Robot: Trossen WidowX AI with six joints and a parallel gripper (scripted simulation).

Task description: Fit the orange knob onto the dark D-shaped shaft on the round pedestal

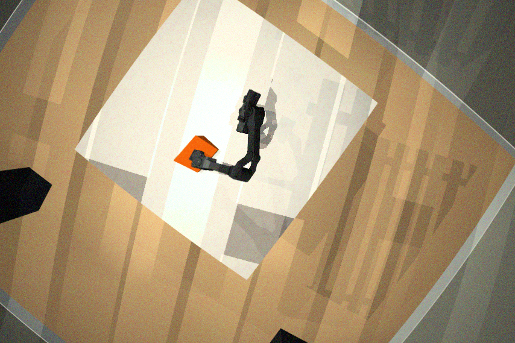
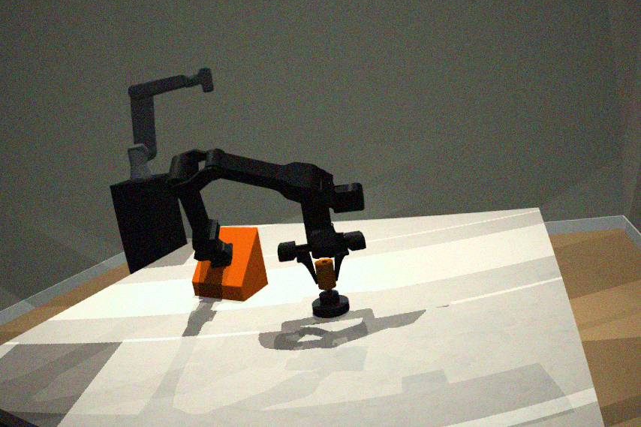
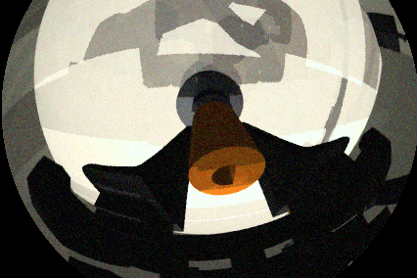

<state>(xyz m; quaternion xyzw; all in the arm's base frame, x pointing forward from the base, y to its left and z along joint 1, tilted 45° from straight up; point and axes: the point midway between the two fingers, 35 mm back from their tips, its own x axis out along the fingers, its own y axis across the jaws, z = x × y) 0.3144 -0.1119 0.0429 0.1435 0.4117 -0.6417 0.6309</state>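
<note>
Now: the orange knob 20 mm above my gripper tip. Round my gripper tip: round dark pedestal 40 mm below.
</note>
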